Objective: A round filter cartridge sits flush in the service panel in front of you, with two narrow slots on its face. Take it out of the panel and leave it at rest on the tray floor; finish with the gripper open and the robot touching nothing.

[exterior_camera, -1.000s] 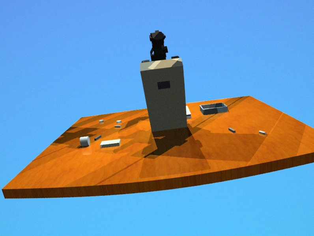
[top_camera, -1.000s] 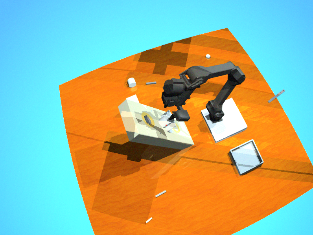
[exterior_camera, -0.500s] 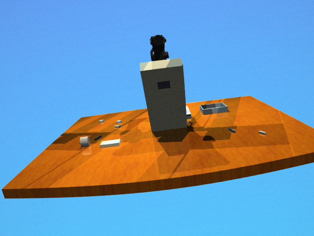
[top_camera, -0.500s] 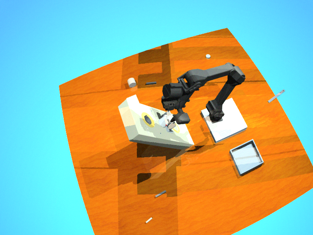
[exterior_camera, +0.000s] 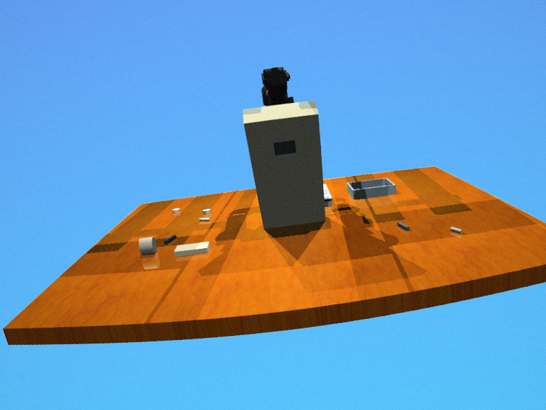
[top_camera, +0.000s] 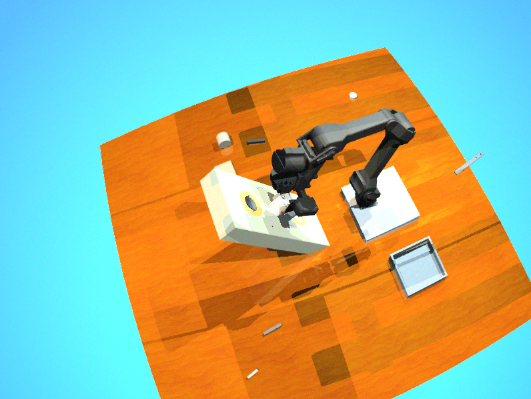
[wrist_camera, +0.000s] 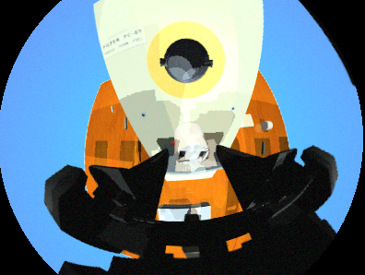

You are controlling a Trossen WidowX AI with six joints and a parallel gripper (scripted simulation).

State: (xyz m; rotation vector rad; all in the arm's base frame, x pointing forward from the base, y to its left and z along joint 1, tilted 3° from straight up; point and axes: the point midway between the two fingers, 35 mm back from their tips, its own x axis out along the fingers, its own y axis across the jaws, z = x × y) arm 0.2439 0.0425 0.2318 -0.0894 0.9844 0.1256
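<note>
Right now my gripper tip is 1 cm short of the round filter cartridge and 1 cm above it. Round my gripper tip: grey tray (38 cm behind, 23 cm to the left, 21 cm below); then cream block (26 cm to the right, 21 cm below, 16 cm ahead); then cream service panel (5 cm ahead, 3 cm below, 1 cm to the left).
</note>
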